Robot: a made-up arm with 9 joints. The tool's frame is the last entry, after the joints. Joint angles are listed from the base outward. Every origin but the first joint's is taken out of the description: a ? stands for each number. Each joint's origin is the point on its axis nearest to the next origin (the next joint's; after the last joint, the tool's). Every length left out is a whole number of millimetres.
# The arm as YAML. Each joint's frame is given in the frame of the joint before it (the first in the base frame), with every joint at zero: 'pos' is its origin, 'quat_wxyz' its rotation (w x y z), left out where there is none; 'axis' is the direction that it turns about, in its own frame. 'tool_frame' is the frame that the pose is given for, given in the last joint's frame.
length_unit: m
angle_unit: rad
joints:
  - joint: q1
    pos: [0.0, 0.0, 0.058]
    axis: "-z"
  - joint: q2
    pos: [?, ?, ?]
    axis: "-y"
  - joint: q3
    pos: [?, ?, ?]
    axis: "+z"
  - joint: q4
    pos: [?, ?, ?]
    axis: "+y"
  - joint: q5
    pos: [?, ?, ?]
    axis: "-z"
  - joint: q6
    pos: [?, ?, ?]
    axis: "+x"
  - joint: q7
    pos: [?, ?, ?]
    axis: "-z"
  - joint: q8
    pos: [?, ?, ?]
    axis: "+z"
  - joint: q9
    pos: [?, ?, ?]
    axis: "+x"
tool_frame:
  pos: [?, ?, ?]
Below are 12 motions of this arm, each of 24 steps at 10 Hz.
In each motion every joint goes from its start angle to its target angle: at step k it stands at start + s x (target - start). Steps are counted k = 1, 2, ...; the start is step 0. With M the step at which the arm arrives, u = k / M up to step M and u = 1 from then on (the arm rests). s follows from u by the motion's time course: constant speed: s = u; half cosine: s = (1 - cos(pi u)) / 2; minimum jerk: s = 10 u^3 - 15 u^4 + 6 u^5.
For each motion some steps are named. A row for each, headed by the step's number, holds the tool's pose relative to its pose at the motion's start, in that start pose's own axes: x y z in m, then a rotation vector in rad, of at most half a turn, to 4 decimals.
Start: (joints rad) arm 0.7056 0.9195 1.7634 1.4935 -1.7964 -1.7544 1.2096 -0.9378 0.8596
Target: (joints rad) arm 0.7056 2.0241 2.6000 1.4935 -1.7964 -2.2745 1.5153 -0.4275 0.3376
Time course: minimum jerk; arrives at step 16
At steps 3, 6, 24:
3: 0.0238 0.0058 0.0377 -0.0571 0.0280 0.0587
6: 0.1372 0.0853 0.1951 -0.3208 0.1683 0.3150
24: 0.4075 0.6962 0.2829 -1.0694 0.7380 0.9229

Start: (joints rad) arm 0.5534 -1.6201 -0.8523 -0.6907 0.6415 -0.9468 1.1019 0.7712 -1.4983
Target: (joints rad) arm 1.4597 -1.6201 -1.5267 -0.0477 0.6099 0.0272 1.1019 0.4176 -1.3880
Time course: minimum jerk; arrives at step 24
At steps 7, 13, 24:
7: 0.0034 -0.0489 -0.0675 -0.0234 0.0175 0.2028
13: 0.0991 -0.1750 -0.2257 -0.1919 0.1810 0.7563
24: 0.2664 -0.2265 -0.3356 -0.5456 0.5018 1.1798

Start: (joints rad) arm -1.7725 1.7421 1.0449 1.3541 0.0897 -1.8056 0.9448 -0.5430 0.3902
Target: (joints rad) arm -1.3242 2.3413 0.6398 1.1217 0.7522 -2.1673 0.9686 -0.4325 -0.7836
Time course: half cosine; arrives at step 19
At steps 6, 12, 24:
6: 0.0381 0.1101 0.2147 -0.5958 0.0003 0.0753
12: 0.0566 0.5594 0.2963 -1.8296 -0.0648 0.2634
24: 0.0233 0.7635 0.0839 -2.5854 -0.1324 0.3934

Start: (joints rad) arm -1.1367 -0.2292 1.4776 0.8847 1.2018 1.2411 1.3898 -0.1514 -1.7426
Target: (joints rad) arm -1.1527 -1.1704 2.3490 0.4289 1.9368 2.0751 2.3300 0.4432 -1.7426
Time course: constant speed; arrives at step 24
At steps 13, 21, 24:
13: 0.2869 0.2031 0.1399 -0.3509 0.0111 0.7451
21: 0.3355 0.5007 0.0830 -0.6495 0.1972 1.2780
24: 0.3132 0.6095 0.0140 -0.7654 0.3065 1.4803

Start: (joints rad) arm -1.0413 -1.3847 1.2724 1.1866 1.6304 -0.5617 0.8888 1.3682 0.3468
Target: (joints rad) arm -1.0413 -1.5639 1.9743 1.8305 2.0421 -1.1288 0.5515 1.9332 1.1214
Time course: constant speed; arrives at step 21
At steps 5, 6, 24:
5: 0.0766 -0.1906 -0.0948 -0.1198 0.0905 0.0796
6: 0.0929 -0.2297 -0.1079 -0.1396 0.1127 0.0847
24: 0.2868 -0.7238 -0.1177 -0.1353 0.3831 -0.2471

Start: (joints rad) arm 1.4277 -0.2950 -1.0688 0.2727 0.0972 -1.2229 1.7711 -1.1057 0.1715
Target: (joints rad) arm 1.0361 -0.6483 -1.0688 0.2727 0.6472 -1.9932 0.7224 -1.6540 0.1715
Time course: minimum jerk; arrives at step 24
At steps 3, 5, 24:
3: 0.0008 -0.0010 -0.0025 0.0178 -0.0082 0.0084
5: 0.0027 -0.0043 -0.0101 0.0712 -0.0340 0.0335
24: -0.0189 -0.0844 -0.2264 0.8892 -0.8243 0.4220

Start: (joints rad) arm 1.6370 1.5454 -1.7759 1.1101 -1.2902 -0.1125 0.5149 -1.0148 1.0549
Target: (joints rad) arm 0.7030 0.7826 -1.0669 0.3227 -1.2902 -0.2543 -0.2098 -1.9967 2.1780
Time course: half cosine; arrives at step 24
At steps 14, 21, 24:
14: 0.1838 -0.3703 0.3710 -0.0095 -0.0446 0.1956
21: 0.2056 -0.4283 0.6153 0.0919 0.2684 0.1949
24: 0.2032 -0.4293 0.6381 0.1123 0.3117 0.1805

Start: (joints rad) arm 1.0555 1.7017 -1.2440 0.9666 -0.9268 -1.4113 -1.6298 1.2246 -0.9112
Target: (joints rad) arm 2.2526 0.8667 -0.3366 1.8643 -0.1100 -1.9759 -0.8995 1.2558 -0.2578
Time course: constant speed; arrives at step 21
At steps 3, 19, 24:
3: 0.0413 -0.0167 -0.0387 0.3571 -0.1233 -0.0702
19: -0.1836 -0.1477 -0.1446 2.0879 -1.2181 -0.2015
24: -0.2780 -0.1544 -0.1526 2.1885 -1.4348 -0.1452

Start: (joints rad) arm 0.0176 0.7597 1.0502 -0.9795 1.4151 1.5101 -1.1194 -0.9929 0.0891
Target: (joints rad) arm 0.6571 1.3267 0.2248 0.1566 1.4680 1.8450 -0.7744 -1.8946 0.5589
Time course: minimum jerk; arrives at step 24
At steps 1, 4, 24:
1: 0.0003 -0.0004 0.0002 -0.0005 -0.0001 0.0000
4: 0.0140 -0.0189 0.0102 -0.0234 -0.0056 0.0004
24: 0.4848 -0.1662 0.1136 0.1354 -0.7790 0.2656

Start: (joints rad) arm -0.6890 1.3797 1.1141 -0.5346 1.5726 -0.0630 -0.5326 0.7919 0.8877
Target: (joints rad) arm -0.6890 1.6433 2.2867 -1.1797 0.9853 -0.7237 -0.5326 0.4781 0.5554
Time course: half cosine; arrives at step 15
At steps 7, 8, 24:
7: -0.2243 0.0724 0.0755 -0.0885 0.4256 0.4589
8: -0.2714 0.0773 0.1073 -0.1224 0.4991 0.5788
24: -0.4391 0.0871 0.2819 -0.2495 0.6590 1.1172

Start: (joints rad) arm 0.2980 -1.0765 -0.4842 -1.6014 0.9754 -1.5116 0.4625 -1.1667 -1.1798
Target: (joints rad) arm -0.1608 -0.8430 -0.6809 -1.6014 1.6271 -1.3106 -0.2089 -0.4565 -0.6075
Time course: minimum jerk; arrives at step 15
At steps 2, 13, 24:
2: -0.0072 -0.0045 0.0010 0.0030 -0.0167 0.0180
13: 0.0140 -0.4014 0.0193 0.4471 -0.4428 1.3652
24: 0.0211 -0.4086 0.0199 0.4611 -0.4416 1.3979

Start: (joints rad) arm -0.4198 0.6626 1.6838 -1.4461 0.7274 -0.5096 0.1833 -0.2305 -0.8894
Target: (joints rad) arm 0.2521 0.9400 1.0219 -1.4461 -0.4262 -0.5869 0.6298 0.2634 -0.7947
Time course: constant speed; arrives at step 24
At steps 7, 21, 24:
7: 0.0510 0.0715 -0.3022 -0.2310 -0.4719 -0.1056
21: 0.4324 -0.2172 -0.7508 -0.8739 -1.3569 0.0522
24: 0.5316 -0.3353 -0.7663 -1.0348 -1.5175 0.1546

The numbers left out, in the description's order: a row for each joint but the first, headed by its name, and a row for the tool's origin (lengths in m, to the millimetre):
q2: 0.058 -0.09 0.0
q3: 0.177 0.0 0.048
q4: -0.017 0.237 0.0
q5: -0.119 0.0 -0.543
q6: -0.381 -0.033 0.0
q7: 0.0 0.098 -0.093
q8: 0.096 0.005 0.0
q9: -0.031 0.348 0.0
tool: 0.0 -0.344 0.093

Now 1 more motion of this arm.
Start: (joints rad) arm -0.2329 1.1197 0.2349 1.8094 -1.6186 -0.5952 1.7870 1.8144 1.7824
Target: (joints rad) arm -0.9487 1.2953 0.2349 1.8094 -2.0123 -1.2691 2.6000 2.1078 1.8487
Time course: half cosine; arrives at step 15
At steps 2, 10, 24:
2: -0.0172 -0.0128 0.0390 -0.0391 0.0211 0.0007
10: 0.0317 -0.0758 0.6573 -0.5431 0.4348 0.2922
24: 0.1748 -0.0500 0.7865 -0.6152 0.6097 0.4962

